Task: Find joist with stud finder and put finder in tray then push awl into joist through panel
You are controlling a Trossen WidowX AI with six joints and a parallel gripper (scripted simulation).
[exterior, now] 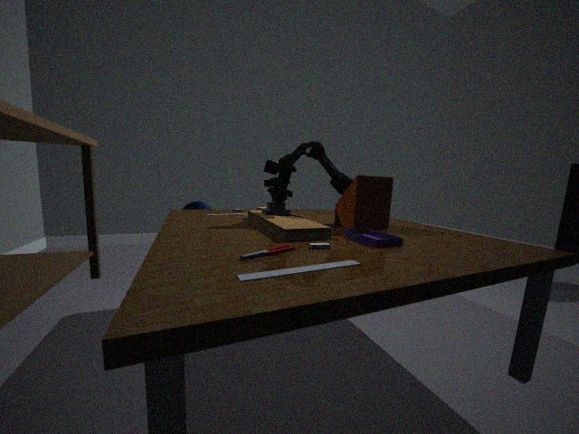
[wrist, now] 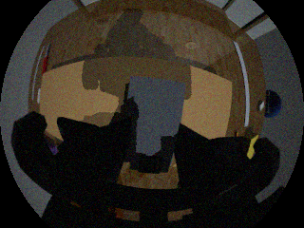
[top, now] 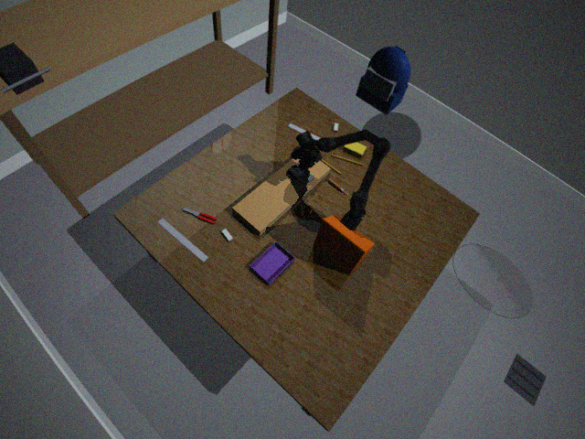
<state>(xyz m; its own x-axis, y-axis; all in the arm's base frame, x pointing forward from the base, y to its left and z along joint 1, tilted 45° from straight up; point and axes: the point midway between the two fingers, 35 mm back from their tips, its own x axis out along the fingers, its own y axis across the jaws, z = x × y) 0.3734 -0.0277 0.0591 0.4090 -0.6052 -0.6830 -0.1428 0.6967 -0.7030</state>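
Now: the purple tray 390 mm to the left of my gripper tip, 280 mm behind it and 50 mm below it. From my gripper tip the other things lie so: awl: 170 mm behind, 140 mm to the right, 60 mm below; then stud finder: 20 mm behind, 20 mm above; then yellow block: 390 mm to the right, 50 mm below, 30 mm behind.
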